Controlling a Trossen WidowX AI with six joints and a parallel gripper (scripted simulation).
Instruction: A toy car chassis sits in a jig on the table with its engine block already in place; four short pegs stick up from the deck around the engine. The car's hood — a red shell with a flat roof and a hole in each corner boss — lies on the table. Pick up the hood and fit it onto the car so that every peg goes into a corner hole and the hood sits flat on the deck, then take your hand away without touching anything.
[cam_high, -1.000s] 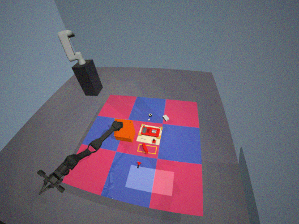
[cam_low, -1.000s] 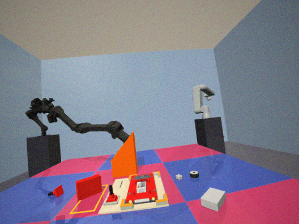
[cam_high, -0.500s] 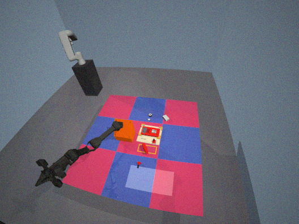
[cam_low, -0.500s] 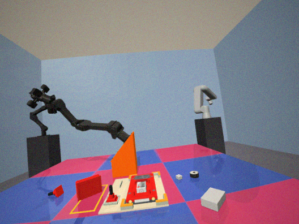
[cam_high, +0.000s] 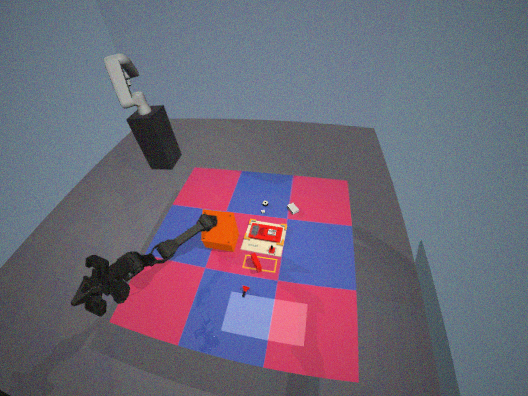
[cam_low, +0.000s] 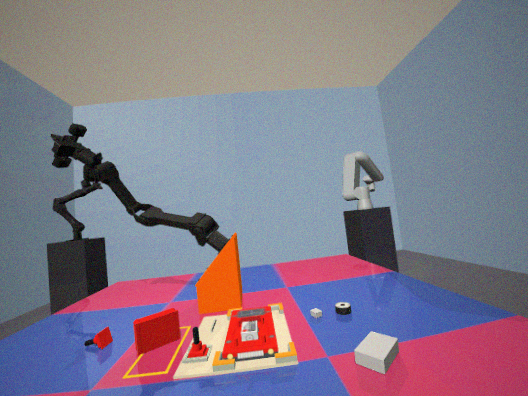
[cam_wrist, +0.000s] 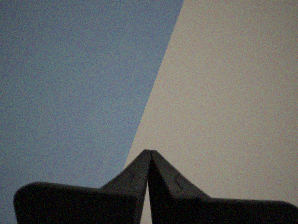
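The red hood is 650 mm below my gripper tip, 480 mm to the left of it and 340 mm ahead of it. The rest, counted from my gripper tip: grey engine block (700 mm to the left, 660 mm below, 410 mm ahead); black tyre (950 mm to the left, 670 mm below, 330 mm ahead).
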